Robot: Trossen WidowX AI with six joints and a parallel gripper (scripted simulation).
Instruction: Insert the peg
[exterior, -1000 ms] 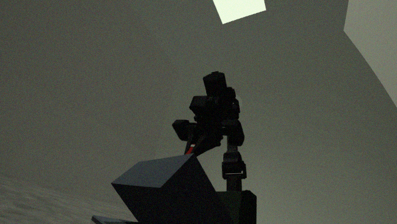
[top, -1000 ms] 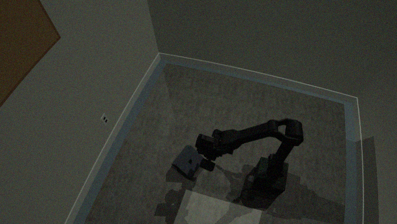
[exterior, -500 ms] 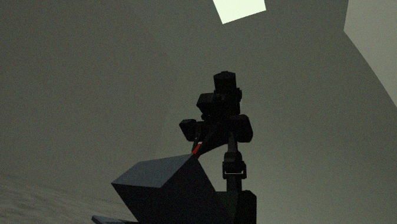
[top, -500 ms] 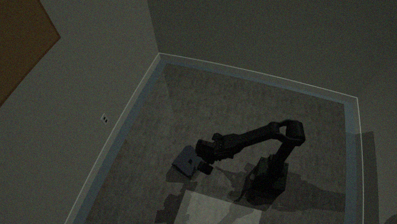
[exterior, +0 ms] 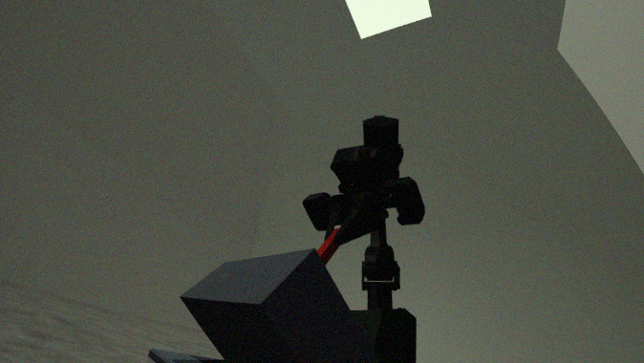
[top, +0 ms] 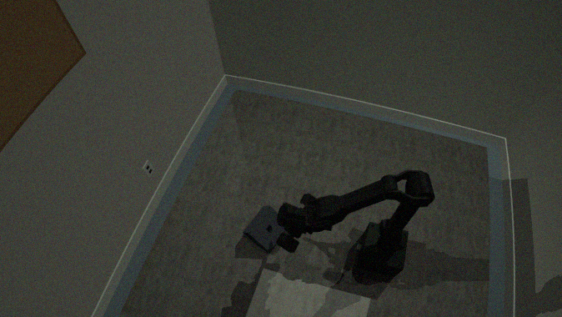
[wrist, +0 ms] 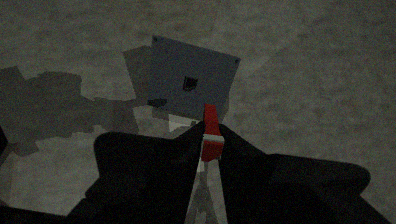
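Now: gripper tip 110 mm above the sloped panel, 90 mm short of it and 10 mm to the left of it. Round my gripper tip: red peg 10 mm above.
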